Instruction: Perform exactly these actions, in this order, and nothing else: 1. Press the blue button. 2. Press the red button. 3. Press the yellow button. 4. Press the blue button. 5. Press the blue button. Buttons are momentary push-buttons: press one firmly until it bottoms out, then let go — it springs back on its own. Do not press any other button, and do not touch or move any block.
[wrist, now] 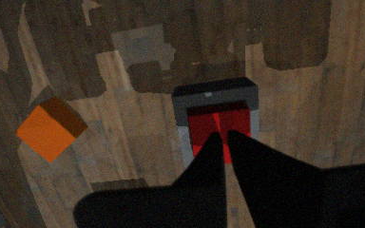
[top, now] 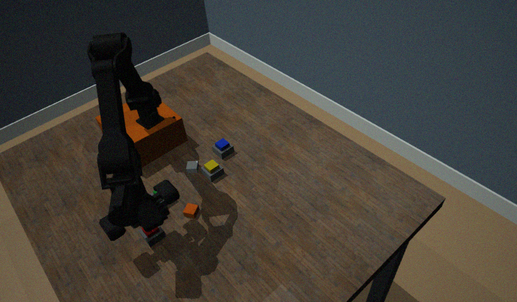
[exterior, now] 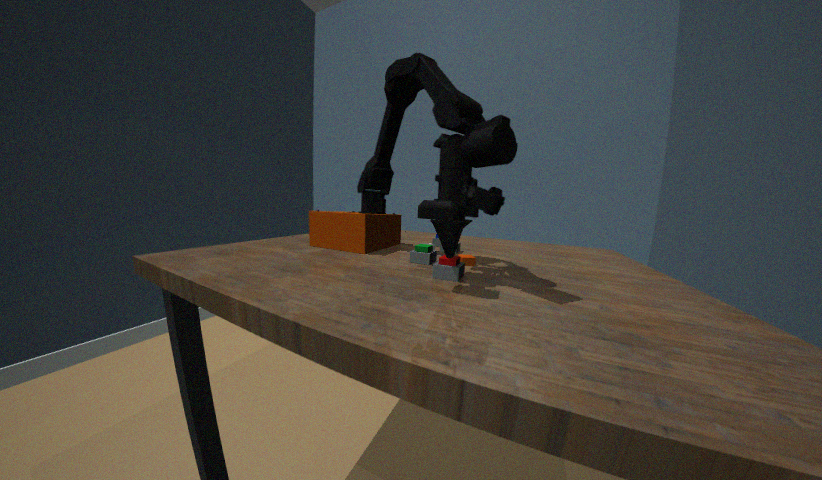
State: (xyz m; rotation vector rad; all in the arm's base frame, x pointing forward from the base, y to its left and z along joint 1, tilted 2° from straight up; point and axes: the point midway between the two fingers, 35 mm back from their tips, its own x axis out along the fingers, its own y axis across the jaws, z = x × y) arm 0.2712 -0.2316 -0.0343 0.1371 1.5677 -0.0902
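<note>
The red button lies 1 cm below my gripper tip. Also, from my gripper tip: orange block (2 cm ahead, 11 cm to the left, 3 cm below); green button (7 cm behind, 10 cm to the left, 1 cm below); yellow button (3 cm behind, 25 cm to the left, 1 cm below).
</note>
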